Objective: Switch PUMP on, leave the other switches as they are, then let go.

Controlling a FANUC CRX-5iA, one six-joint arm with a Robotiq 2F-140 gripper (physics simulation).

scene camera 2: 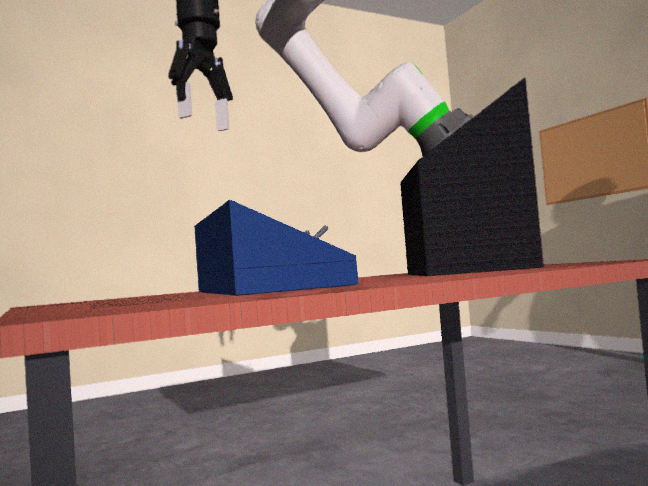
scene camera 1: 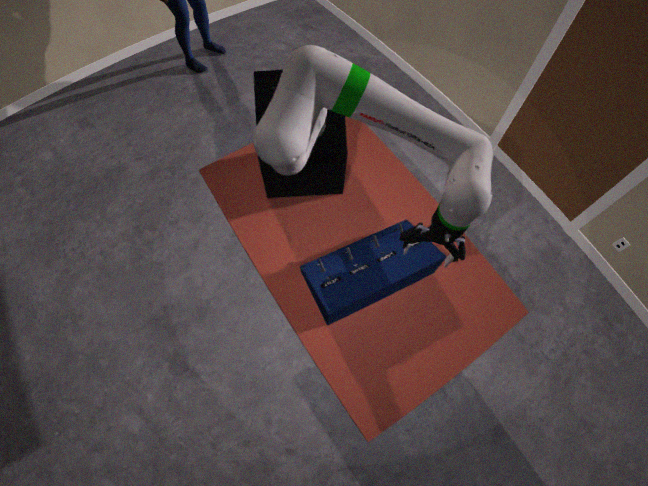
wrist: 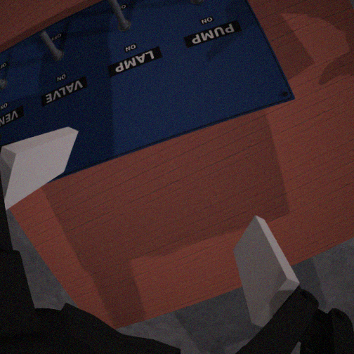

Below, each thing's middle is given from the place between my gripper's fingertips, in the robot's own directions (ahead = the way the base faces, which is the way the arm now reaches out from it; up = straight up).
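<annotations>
You'd find the blue sloped switch box [scene camera 2: 239, 251] 29 cm below my hand, 15 cm behind it and 2 cm to the right of it.
</annotations>
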